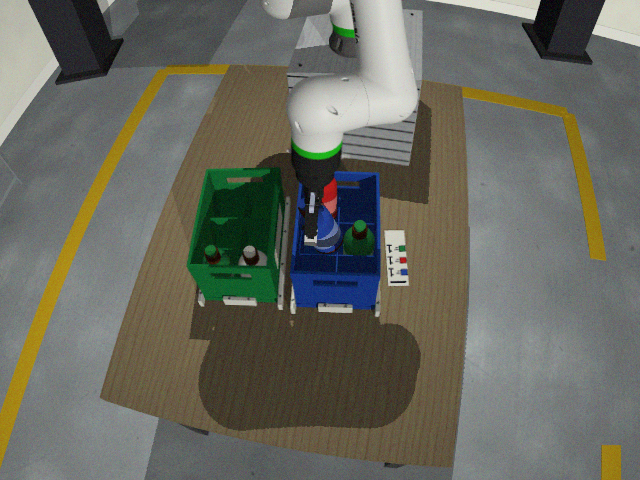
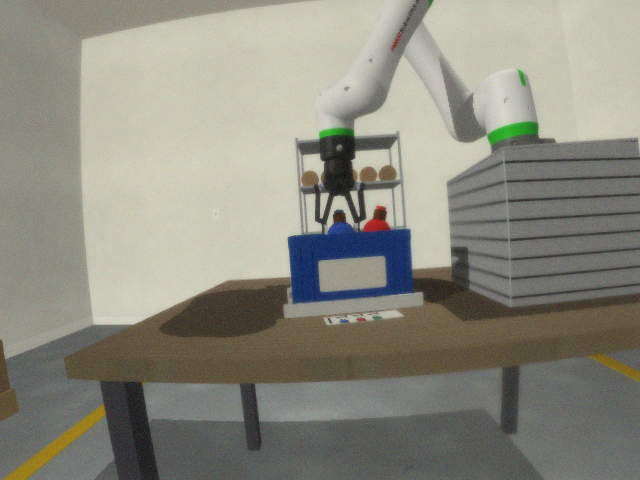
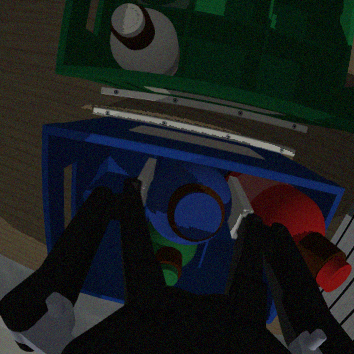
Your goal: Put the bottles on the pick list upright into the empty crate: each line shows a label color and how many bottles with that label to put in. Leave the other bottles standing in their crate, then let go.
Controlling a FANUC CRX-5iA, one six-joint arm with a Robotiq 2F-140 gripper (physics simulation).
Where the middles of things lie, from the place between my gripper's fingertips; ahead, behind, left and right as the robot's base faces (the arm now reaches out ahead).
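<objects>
Blue bottle [image 1: 329, 236]: 2 cm above my hand, 2 cm to the left of it. Pick list [image 1: 397, 271]: 1 cm ahead of my hand, 21 cm to the left of it, 13 cm below it. Red bottle [image 3: 274, 201]: 2 cm above my hand, 2 cm to the left of it, 9 cm behind it.
</objects>
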